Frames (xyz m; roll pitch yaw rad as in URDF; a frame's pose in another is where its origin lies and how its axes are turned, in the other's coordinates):
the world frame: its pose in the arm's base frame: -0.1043 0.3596 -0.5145 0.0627 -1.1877 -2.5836
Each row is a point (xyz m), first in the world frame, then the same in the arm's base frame.
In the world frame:
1: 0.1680 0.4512 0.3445
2: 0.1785 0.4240 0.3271
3: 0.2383 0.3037 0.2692
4: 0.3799 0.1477 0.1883
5: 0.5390 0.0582 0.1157
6: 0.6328 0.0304 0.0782
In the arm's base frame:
1: 0.3622 0.1454 -0.2196
2: 0.3301 0.1560 -0.2170
3: 0.1981 0.2109 -0.1859
4: 0.0022 0.2662 -0.0884
5: -0.1546 0.2683 0.0300
6: -0.2286 0.2520 0.1023

